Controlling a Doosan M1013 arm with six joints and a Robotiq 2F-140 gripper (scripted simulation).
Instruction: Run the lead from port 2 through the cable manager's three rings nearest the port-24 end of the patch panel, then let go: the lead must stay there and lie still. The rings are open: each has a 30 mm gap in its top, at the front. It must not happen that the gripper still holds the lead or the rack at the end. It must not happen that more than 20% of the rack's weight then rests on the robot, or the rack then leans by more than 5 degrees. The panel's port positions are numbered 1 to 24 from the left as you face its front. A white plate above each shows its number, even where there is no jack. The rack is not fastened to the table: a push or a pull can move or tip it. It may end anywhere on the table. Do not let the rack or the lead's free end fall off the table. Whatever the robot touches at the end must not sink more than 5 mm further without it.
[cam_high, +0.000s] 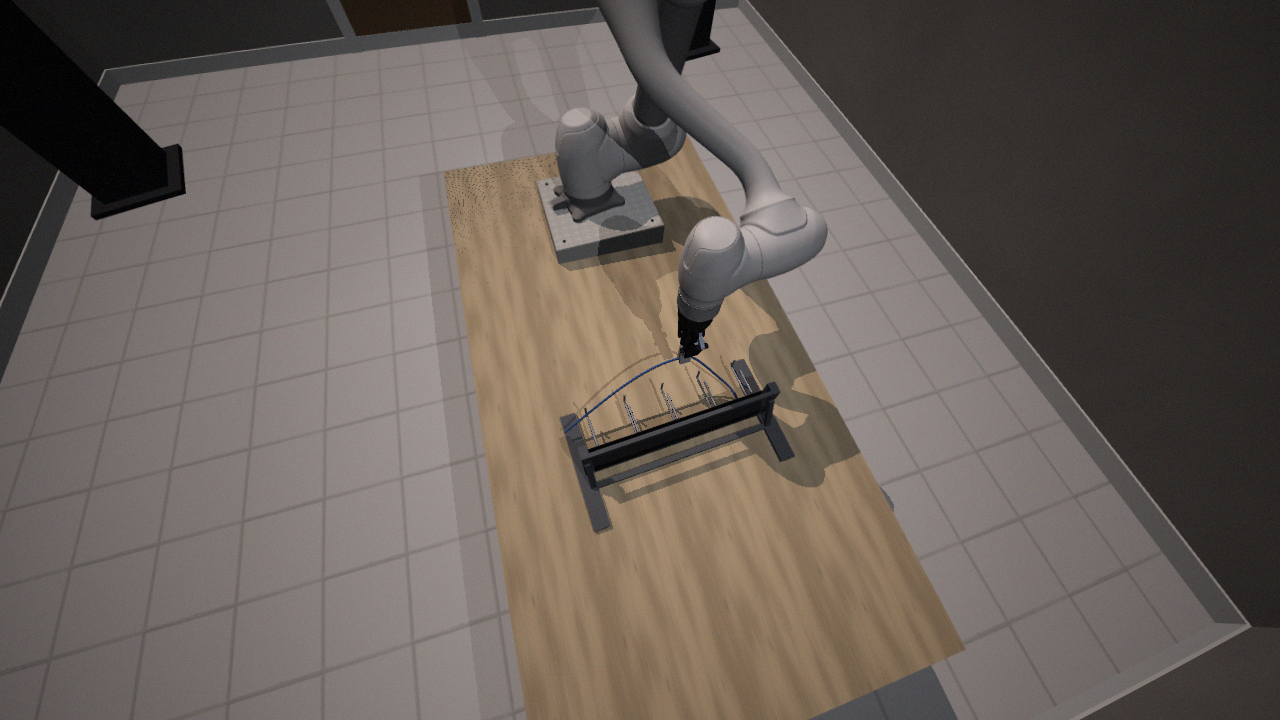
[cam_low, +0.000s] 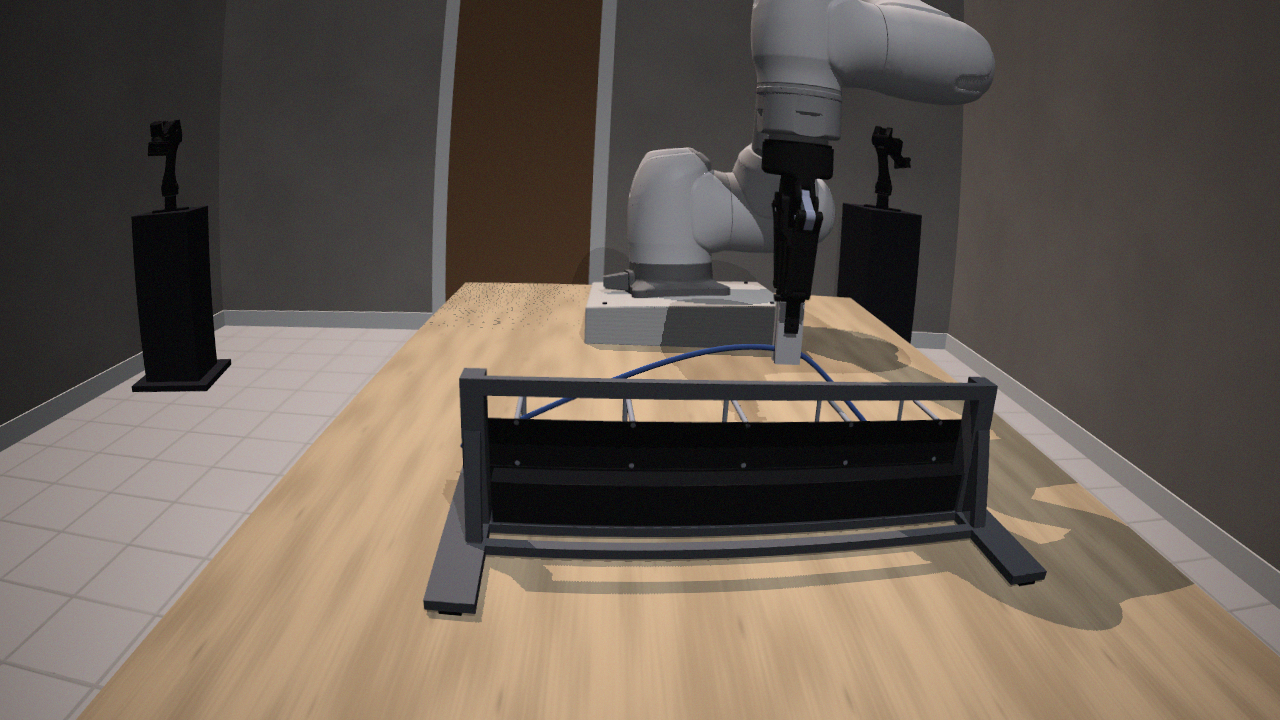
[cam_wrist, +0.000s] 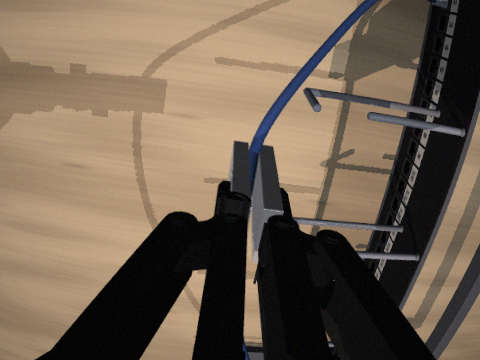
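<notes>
Right now my hand is 140 mm short of the dark rack, 90 mm to the left of it and 80 mm above it.
</notes>
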